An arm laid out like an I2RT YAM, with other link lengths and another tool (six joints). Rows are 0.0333 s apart.
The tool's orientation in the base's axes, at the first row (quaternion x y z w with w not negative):
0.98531, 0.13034, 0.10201, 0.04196
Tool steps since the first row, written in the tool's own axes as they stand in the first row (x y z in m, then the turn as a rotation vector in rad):
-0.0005, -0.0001, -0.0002, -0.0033, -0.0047, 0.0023
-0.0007, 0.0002, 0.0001, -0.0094, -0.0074, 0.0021
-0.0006, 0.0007, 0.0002, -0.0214, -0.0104, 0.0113
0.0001, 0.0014, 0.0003, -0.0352, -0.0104, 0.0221
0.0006, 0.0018, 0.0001, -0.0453, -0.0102, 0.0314
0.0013, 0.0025, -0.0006, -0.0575, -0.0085, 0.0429
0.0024, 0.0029, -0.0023, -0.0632, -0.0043, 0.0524
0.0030, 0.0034, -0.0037, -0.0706, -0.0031, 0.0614
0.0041, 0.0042, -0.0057, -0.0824, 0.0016, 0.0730
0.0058, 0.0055, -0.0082, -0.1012, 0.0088, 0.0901
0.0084, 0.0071, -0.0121, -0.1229, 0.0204, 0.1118
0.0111, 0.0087, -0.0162, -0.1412, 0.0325, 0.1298
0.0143, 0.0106, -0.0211, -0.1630, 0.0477, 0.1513
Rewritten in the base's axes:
-0.0005, 0.0000, 0.0001, -0.0038, 0.0035, -0.0034
-0.0006, -0.0004, -0.0002, -0.0103, 0.0045, -0.0046
-0.0004, -0.0008, -0.0002, -0.0204, 0.0037, -0.0162
0.0005, -0.0013, -0.0001, -0.0312, -0.0006, -0.0294
0.0010, -0.0016, 0.0002, -0.0387, -0.0040, -0.0404
0.0017, -0.0020, 0.0011, -0.0474, -0.0095, -0.0537
0.0025, -0.0020, 0.0030, -0.0497, -0.0156, -0.0636
0.0029, -0.0023, 0.0046, -0.0545, -0.0192, -0.0737
0.0037, -0.0026, 0.0068, -0.0620, -0.0275, -0.0867
0.0051, -0.0033, 0.0097, -0.0744, -0.0404, -0.1062
0.0071, -0.0039, 0.0142, -0.0874, -0.0585, -0.1302
0.0092, -0.0045, 0.0189, -0.0979, -0.0760, -0.1499
0.0117, -0.0052, 0.0245, -0.1102, -0.0977, -0.1734

